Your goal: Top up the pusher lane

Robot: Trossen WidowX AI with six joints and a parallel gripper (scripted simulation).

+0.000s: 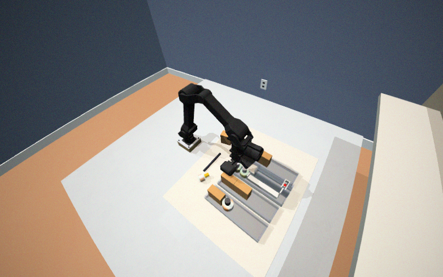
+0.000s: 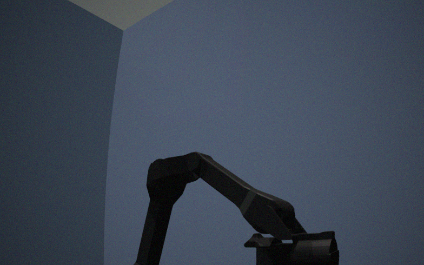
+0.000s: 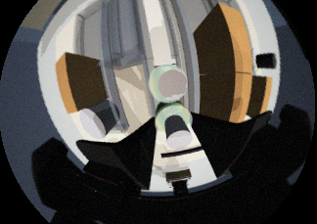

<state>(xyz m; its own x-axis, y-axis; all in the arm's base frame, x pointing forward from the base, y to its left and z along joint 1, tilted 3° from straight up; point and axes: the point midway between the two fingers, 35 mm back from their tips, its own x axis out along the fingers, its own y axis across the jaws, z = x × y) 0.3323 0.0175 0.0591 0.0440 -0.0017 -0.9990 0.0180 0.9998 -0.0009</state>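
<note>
Now: the black stick 140 mm behind my gripper tip, 40 mm to the right of it and 40 mm below it. Round my gripper tip: sprung lane: 150 mm ahead, 20 mm to the left, 20 mm below.
</note>
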